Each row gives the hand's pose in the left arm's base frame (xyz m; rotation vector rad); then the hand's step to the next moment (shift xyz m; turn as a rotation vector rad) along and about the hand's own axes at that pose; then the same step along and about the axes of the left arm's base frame.
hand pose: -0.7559 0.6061 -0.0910 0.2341 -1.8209 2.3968
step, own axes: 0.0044 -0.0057 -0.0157 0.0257 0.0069 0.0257
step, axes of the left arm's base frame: -0.0040 0.0167 0.0021 -0.0253 -0.0265 0.0053
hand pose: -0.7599 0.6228 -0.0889 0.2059 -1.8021 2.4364
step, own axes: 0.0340 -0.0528 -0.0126 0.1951 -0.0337 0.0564
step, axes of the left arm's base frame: -0.0255 0.0276 0.0519 -0.1841 -0.0435 0.0812
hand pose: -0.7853 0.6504 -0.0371 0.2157 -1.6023 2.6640
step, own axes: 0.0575 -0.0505 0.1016 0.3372 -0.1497 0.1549
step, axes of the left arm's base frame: -0.0415 -0.0685 0.0988 -0.3037 -0.0826 0.2471
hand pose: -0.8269 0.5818 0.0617 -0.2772 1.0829 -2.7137
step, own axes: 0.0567 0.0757 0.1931 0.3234 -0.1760 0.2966
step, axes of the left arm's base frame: 0.0026 -0.1950 0.0906 -0.2584 -0.1533 0.3651
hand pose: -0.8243 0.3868 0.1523 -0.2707 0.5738 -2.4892
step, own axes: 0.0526 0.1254 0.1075 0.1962 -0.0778 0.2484
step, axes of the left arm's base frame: 0.0505 -0.1605 0.0418 -0.1216 -0.1381 0.2691
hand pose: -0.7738 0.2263 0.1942 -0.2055 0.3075 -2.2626
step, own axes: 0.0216 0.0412 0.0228 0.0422 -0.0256 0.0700
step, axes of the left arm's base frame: 0.0214 -0.0459 0.0110 -0.0284 -0.0266 0.0763
